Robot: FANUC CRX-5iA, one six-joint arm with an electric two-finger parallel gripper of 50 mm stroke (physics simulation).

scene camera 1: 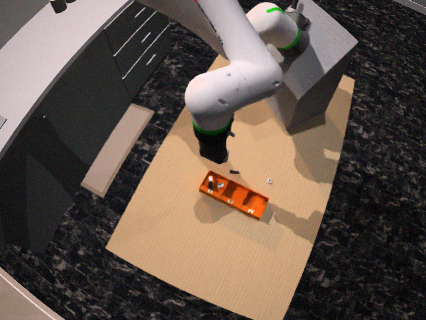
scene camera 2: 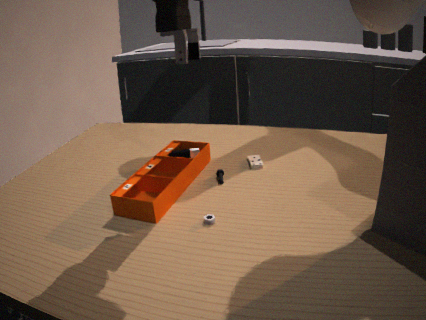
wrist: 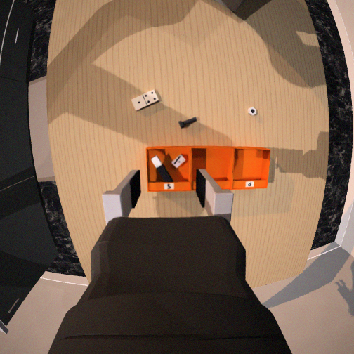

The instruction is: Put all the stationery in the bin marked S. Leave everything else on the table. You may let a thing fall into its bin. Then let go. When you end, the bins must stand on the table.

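Places are measured from the arm's base along level axes (x ahead, y left, z up), in millimetres.
Pixels of known places: gripper, between the fingertips: [scene camera 2: 188, 61]; arm's base, origin of its link: [scene camera 1: 292, 40].
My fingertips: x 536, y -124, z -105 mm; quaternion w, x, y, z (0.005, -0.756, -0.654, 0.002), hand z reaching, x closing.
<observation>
For each thing: its top centre in the pictures, then the offset to it from my fingertips.
- orange three-compartment bin, centre of its top: [scene camera 2: 164, 165] [scene camera 1: 234, 193] dx +39, dy +80, dz -180 mm
- black stick-shaped piece with a white end, centre of its top: [scene camera 2: 183, 150] [scene camera 1: 210, 184] dx +31, dy -17, dz -190 mm
- small whitish piece with a dark bar, centre of its top: [scene camera 1: 220, 185] dx +17, dy +18, dz -201 mm
- white domino, centre of its top: [scene camera 2: 255, 159] dx -116, dy -30, dz -212 mm
- black bolt, centre of its top: [scene camera 2: 220, 173] [scene camera 1: 234, 170] dx -58, dy +49, dz -206 mm
- small nut, centre of its top: [scene camera 2: 209, 217] [scene camera 1: 269, 180] dx -67, dy +192, dz -211 mm
The orange three-compartment bin [scene camera 1: 240, 207] [scene camera 2: 135, 209] [wrist: 215, 148] stands upright on the table. Its end compartment bears the S label [wrist: 169, 186]. In that compartment lie a black stick-shaped piece with a white end [scene camera 1: 210, 183] [scene camera 2: 180, 153] [wrist: 164, 171] and a small whitish piece with a dark bar [scene camera 1: 220, 185] [wrist: 178, 160], like a sharpener. Both lie below the rim. My gripper [scene camera 2: 187, 49] [wrist: 167, 180] is open and empty, high above the table. Its fingers are hidden in scene camera 1.
A white domino [scene camera 2: 255, 162] [wrist: 145, 100], a black bolt [scene camera 1: 234, 172] [scene camera 2: 220, 176] [wrist: 187, 122] and a small nut [scene camera 1: 269, 181] [scene camera 2: 209, 219] [wrist: 252, 111] lie apart on the table, beside the bin's long side. The grey robot pedestal [scene camera 1: 312, 70] [scene camera 2: 407, 165] stands beyond them.
</observation>
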